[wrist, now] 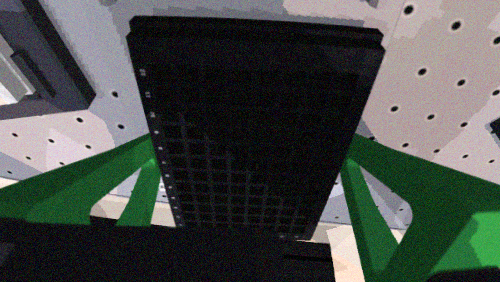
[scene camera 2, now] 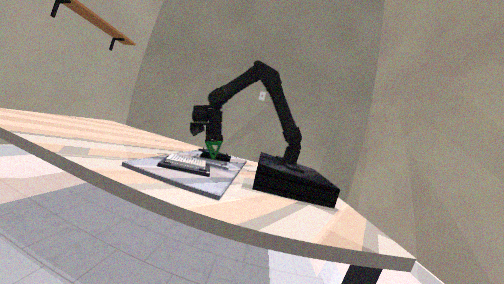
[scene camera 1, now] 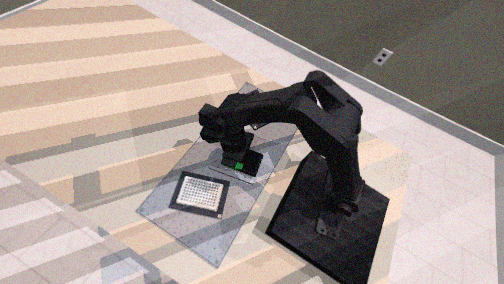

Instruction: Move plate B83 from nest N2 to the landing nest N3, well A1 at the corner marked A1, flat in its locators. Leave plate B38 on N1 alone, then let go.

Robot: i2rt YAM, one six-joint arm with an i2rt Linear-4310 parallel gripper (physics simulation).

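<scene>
Black well plate B83 lies on the middle nest of the grey perforated board. My gripper is down over it with its green fingers against the plate's two long sides, shut on it. In the wrist view the plate's column numbers run along its left edge. White plate B38 sits in its black nest N1, nearer the front of the board. The far nest is mostly hidden behind my arm; a dark corner of the far nest shows.
My arm's black base block stands to the right of the board. The table's curved front edge runs below. A wooden wall shelf hangs far off at upper left.
</scene>
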